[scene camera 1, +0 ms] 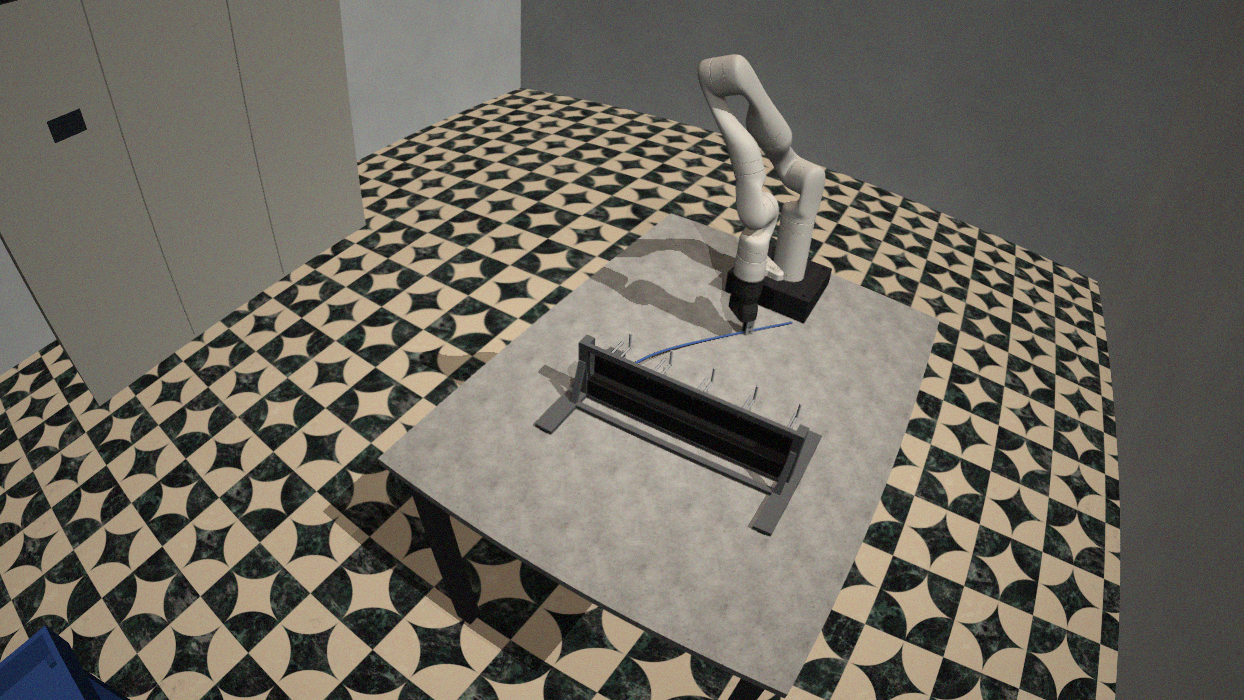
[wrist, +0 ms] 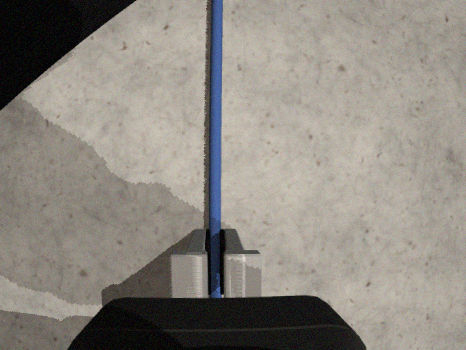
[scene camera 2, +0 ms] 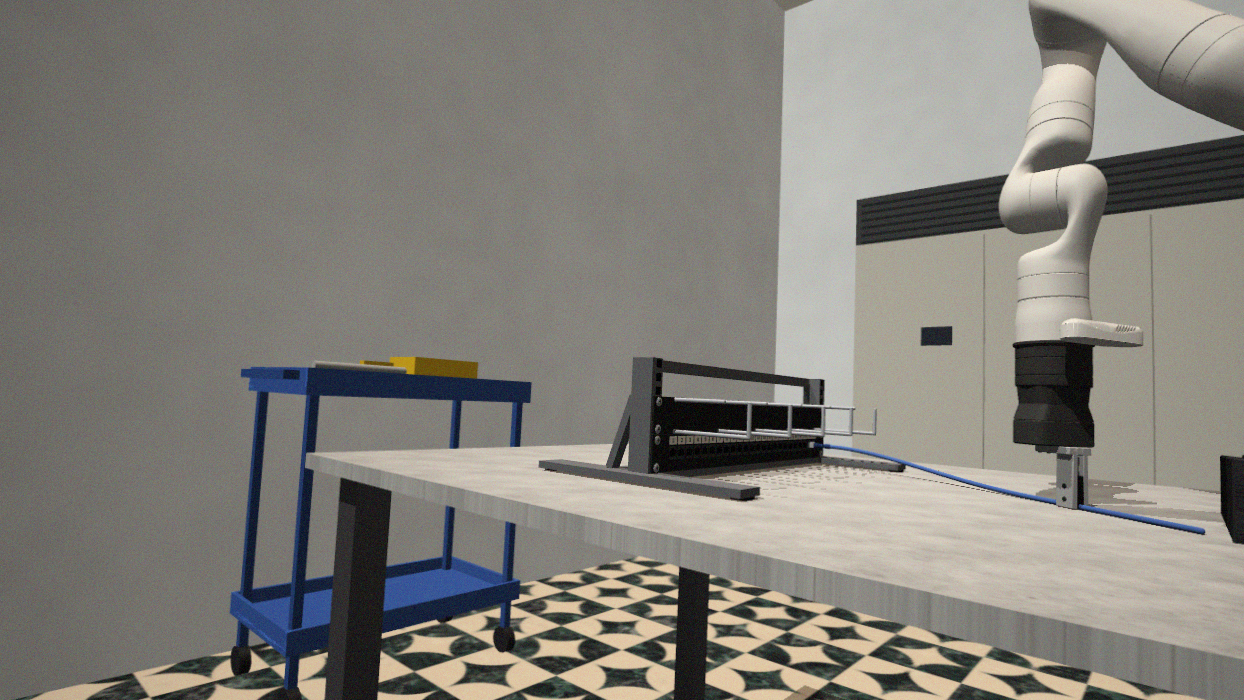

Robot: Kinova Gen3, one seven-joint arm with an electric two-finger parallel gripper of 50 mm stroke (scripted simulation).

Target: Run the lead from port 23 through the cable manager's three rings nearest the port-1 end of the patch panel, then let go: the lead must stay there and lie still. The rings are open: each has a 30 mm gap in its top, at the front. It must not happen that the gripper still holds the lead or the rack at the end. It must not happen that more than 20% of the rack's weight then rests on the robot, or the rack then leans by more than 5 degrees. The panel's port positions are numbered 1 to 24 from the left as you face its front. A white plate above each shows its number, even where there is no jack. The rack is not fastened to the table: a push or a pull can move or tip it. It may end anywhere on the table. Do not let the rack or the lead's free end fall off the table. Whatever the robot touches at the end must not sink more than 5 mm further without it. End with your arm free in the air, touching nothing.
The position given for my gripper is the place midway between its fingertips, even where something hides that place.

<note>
I see my gripper (scene camera 2: 1072, 507) and a rack (scene camera 2: 660, 455).
The rack is seen too in scene camera 1 (scene camera 1: 605, 376). My gripper is seen too in scene camera 1 (scene camera 1: 747, 332) and in the wrist view (wrist: 215, 251). The wrist view does not show the rack: it is out of frame.
</note>
